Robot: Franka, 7 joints.
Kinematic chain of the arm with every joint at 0, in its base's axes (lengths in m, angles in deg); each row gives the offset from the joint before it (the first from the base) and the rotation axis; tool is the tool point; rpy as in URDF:
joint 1: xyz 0 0 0.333 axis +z
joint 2: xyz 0 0 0 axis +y
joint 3: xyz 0 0 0.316 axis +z
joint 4: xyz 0.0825 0 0 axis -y
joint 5: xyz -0.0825 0 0.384 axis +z
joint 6: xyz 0 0 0 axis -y
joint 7: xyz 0.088 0 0 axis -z
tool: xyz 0 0 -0.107 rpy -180 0 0
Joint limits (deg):
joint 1: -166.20..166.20
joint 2: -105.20..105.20
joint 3: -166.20..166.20
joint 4: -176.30..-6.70
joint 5: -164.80..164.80
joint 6: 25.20..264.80
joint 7: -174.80..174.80
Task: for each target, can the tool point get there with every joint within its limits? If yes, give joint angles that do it. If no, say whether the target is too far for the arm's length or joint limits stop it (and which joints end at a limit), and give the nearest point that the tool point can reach.
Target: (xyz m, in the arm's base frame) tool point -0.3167 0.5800 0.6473
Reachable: yes | joints -94.05 -24.36 -127.96 -66.62 -47.96 91.45 9.57
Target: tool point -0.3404 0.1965 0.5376
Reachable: yes | joints -134.55 -44.29 -78.68 -141.72 -77.17 226.75 75.29
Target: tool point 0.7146 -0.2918 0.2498
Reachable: yes | joints 138.14 -80.69 -137.85 -29.11 29.48 81.66 36.63
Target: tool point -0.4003 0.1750 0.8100
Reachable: yes | joints 96.16 3.23 81.98 -72.19 96.79 241.83 -139.69
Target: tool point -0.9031 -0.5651 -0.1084
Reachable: no: too far | nearest point -0.6719 -0.4204 0.0046 | short by 0.295 m
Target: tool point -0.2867 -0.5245 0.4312
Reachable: yes | joints 118.81 -85.67 93.91 -112.42 51.13 232.47 -13.80
